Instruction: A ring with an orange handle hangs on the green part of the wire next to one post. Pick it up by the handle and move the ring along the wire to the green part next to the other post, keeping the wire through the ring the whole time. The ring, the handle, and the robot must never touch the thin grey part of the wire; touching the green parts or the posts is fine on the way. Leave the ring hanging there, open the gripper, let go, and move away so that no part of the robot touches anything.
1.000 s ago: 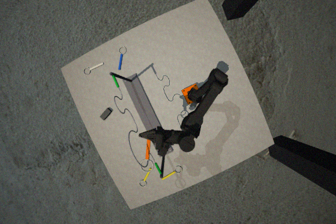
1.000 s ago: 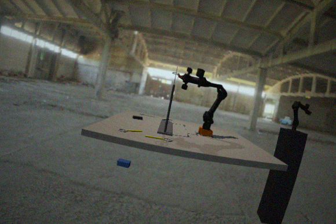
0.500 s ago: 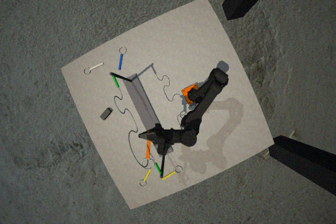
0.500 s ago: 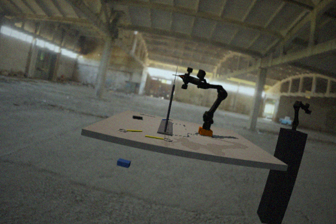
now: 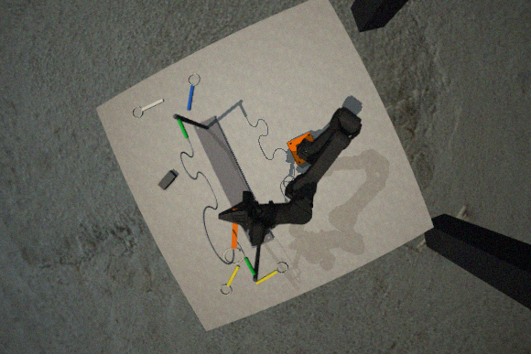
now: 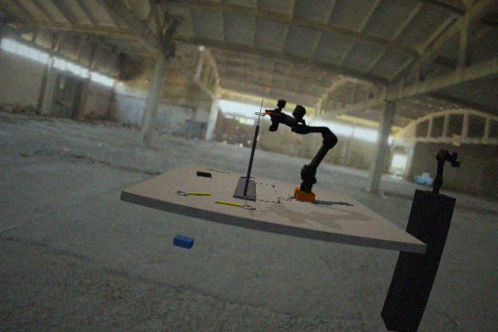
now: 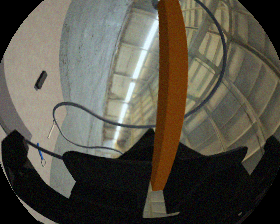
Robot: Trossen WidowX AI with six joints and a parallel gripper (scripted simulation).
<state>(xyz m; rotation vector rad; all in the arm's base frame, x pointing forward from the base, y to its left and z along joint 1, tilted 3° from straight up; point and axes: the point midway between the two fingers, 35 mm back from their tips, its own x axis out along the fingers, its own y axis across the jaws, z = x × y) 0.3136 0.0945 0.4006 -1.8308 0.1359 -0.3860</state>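
The orange-handled ring is 9 cm to the left of my gripper tip, 3 cm below it and 1 cm behind it. From my gripper tip the other things lie so: white-handled ring: 49 cm to the right, 47 cm below, 35 cm ahead; then blue-handled ring: 51 cm to the right, 47 cm below, 10 cm ahead; then dark block: 46 cm below, 33 cm ahead, 13 cm to the right.
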